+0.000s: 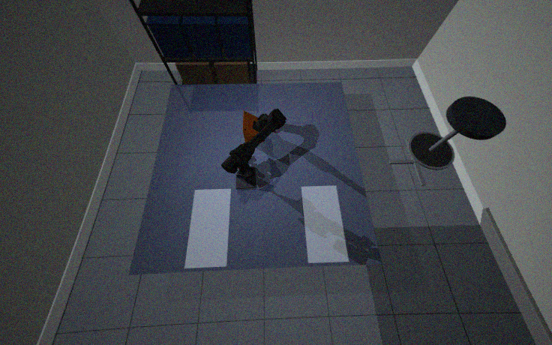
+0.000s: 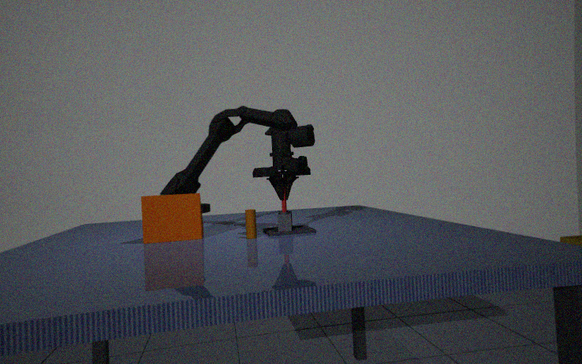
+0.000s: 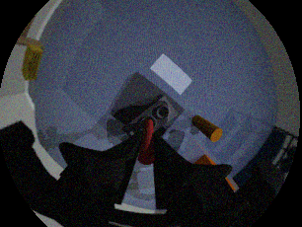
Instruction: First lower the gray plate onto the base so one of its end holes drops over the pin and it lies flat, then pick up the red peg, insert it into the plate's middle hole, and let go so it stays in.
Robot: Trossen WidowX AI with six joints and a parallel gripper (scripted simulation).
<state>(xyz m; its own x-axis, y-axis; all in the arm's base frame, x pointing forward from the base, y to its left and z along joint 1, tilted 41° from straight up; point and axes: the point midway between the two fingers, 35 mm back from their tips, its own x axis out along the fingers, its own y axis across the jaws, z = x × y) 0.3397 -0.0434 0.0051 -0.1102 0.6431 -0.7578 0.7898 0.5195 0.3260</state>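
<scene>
The red peg lies right at my gripper tip. Round my gripper tip: dark base 10 mm ahead, 20 mm to the left, 90 mm below; gray plate 50 mm below; orange cylinder 100 mm behind, 80 mm to the right, 60 mm below.
</scene>
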